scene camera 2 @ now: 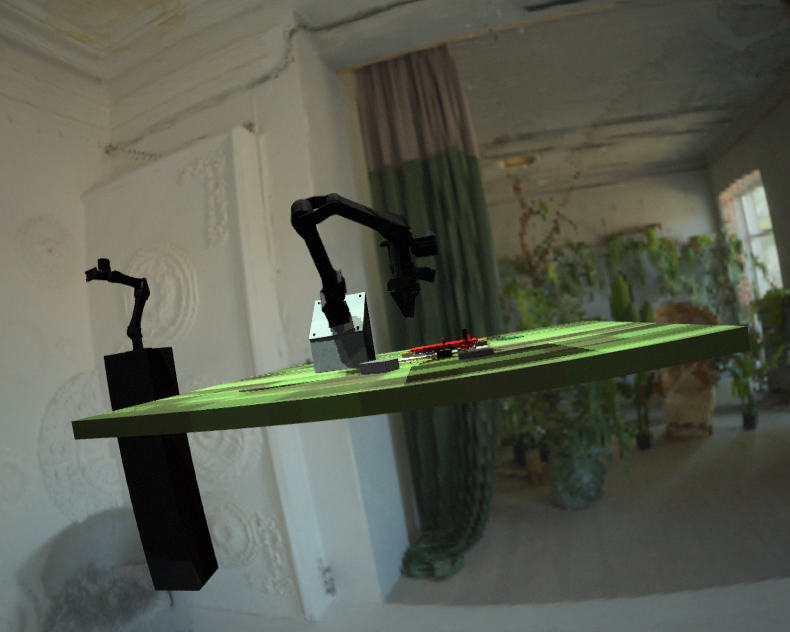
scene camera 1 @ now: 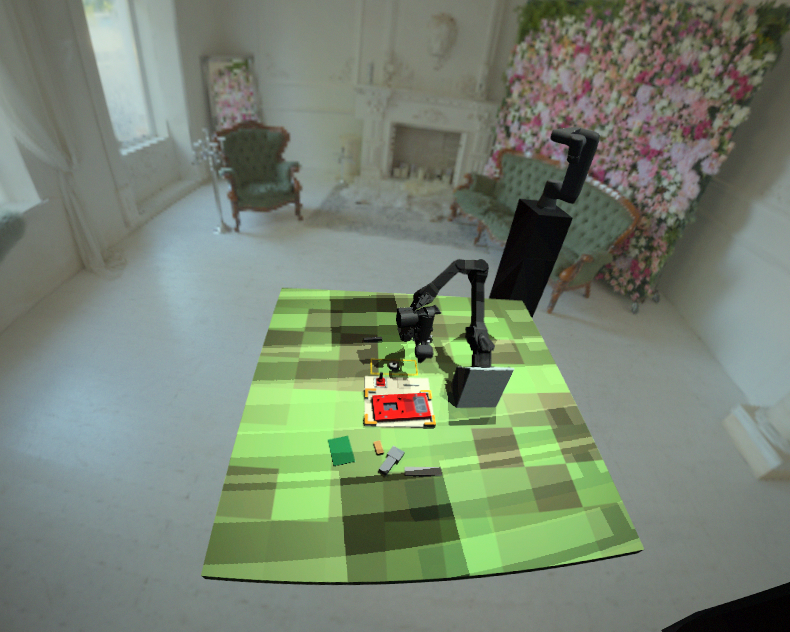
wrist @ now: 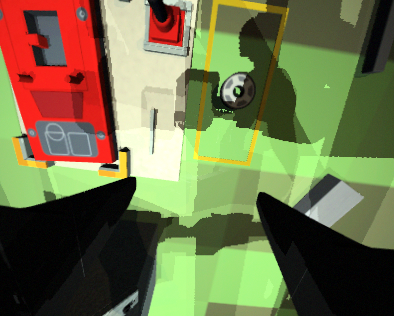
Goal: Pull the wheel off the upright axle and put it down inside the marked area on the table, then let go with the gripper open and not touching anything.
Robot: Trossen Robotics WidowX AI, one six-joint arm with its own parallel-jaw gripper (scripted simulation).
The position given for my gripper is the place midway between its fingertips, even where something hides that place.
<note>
My gripper [scene camera 2: 409, 317] is open, with nothing in its grasp. I also see a red panel [wrist: 62, 88] and a grey block [wrist: 331, 198].
My gripper shows as well in scene camera 1 [scene camera 1: 418, 354] and in the wrist view [wrist: 197, 190].
</note>
